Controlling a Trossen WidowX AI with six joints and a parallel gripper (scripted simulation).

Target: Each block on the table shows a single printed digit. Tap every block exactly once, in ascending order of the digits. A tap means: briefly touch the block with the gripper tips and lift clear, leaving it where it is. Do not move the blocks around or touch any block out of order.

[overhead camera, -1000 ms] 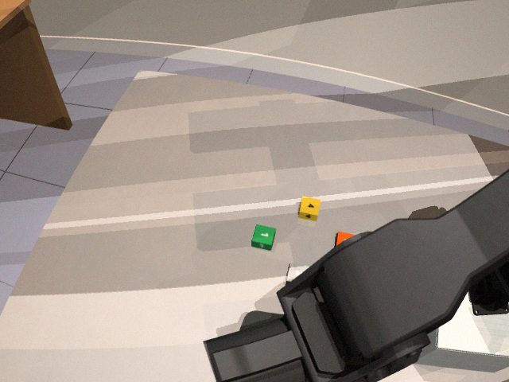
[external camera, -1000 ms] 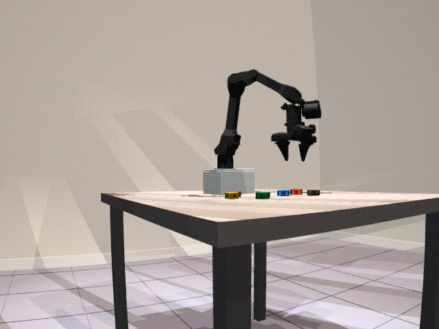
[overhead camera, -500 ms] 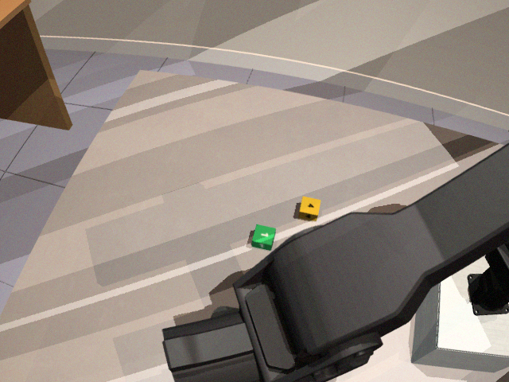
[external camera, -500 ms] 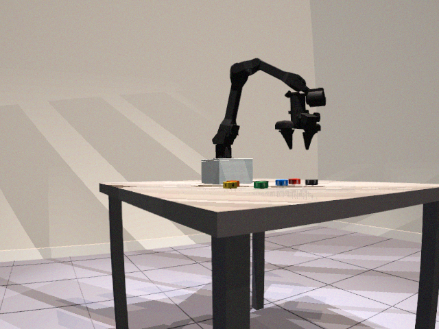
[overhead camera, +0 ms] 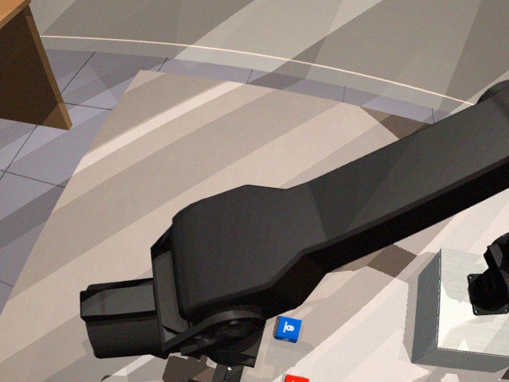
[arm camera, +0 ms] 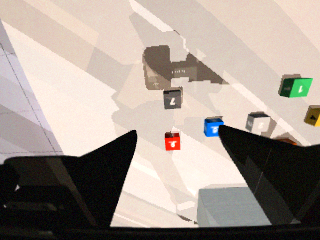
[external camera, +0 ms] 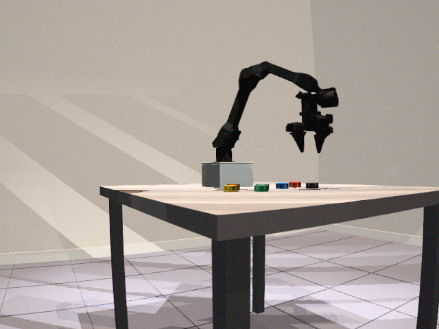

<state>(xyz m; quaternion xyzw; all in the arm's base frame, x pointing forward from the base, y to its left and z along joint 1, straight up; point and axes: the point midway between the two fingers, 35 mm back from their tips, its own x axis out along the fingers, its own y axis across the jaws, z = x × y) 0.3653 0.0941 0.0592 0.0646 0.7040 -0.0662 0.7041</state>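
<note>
Now: gripper tip 230 mm to the left of the green block marked 1, 120 mm above it and 30 mm past it. The rest, counted from my gripper tip: blue block: 120 mm below, 70 mm to the right, 70 mm behind; red block: 120 mm below, 90 mm behind, 20 mm to the left; black block marked 7: 120 mm below, 10 mm ahead.
</note>
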